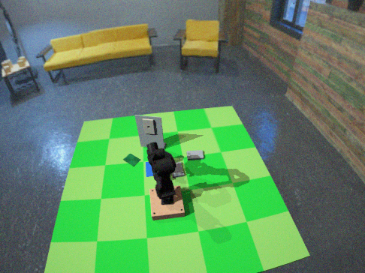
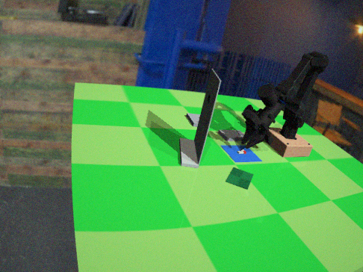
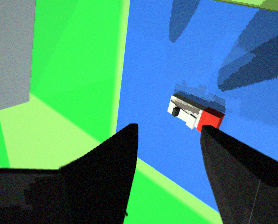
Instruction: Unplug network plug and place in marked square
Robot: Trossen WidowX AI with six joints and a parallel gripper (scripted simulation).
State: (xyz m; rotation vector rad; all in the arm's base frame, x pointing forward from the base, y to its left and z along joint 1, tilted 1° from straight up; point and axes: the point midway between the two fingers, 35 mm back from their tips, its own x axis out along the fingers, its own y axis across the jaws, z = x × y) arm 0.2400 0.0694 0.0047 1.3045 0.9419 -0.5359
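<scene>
Now: the network plug 2 cm below my gripper tip. Also, from my gripper tip: blue square: 3 cm below; grey panel: 19 cm ahead, 2 cm to the left, 9 cm above.
</scene>
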